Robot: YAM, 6 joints.
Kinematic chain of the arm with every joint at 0, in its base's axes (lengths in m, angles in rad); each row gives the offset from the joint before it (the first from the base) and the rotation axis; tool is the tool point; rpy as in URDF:
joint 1: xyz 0 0 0.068 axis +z
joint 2: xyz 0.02 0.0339 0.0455 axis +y
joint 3: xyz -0.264 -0.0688 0 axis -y
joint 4: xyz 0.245 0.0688 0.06 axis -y
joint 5: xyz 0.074 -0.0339 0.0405 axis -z
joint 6: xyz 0.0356 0 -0.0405 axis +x
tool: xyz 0 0 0 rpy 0 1.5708 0
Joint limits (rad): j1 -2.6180..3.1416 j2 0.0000..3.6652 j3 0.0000..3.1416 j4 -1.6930..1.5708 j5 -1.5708..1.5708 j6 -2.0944..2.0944
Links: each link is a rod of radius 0.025 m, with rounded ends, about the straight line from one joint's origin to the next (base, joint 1, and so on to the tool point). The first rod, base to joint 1, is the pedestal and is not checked.
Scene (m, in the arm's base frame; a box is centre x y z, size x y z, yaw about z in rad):
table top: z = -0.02
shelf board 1: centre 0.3 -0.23 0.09 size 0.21 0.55 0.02 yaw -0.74
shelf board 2: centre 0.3 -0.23 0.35 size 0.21 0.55 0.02 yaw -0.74
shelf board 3: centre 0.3 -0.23 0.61 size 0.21 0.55 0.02 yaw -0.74
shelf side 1: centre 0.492 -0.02 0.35 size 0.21 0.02 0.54 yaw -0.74
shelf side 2: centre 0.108 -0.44 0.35 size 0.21 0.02 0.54 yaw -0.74
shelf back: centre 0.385 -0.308 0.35 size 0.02 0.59 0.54 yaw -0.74
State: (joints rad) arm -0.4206 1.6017 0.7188 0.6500 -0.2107 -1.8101
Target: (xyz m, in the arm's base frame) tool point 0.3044 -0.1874 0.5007
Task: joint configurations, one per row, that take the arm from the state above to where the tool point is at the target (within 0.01 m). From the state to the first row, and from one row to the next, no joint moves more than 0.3 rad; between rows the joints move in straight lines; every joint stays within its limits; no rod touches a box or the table.
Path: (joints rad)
1: -0.3411 1.3857 0.5480 0.6663 -0.2420 -1.8101
2: -0.2617 1.1697 0.3771 0.6827 -0.2733 -1.8101
3: -0.1822 0.9537 0.2063 0.6990 -0.3046 -1.8101
4: -0.2467 0.9771 0.4360 0.7103 -0.2826 -1.8101
5: -0.3112 1.0004 0.6657 0.7215 -0.2607 -1.8101
6: -0.3757 1.0238 0.8954 0.7328 -0.2387 -1.8101
7: -0.4402 1.0471 1.1251 0.7441 -0.2168 -1.8101
8: -0.5043 1.3233 1.3475 0.7387 -0.1925 -1.8101
9: -0.5685 1.5994 1.5698 0.7333 -0.1683 -1.8101

